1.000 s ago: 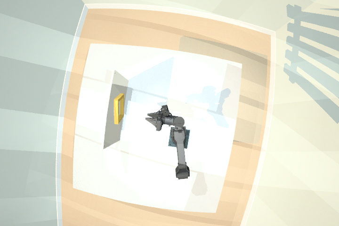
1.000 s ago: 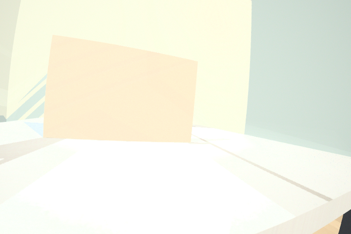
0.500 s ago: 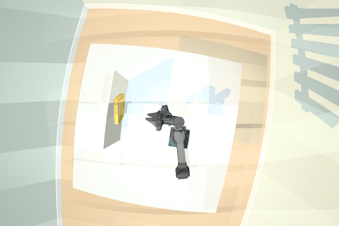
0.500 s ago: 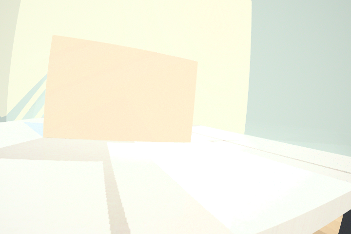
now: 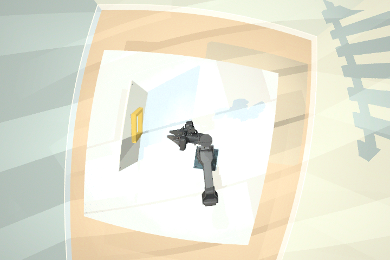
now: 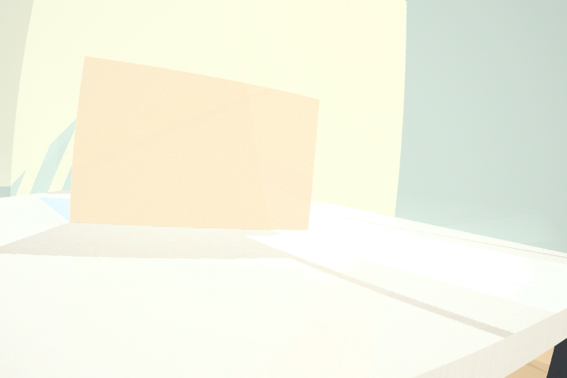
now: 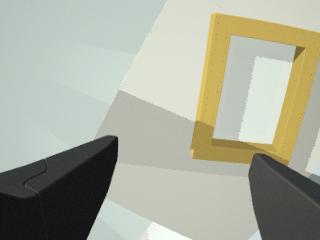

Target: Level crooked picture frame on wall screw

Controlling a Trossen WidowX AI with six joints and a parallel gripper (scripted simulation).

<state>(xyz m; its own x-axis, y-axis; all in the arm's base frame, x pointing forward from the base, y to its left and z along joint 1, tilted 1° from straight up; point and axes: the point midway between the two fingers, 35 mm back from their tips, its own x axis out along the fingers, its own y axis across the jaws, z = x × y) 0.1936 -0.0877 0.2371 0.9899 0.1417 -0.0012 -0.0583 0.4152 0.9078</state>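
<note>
The picture frame is 21 cm ahead of my gripper tip, 1 cm to the left of it and 9 cm below it. The rest, counted from my gripper tip: grey wall panel: 22 cm ahead, 3 cm to the left, 10 cm below.
</note>
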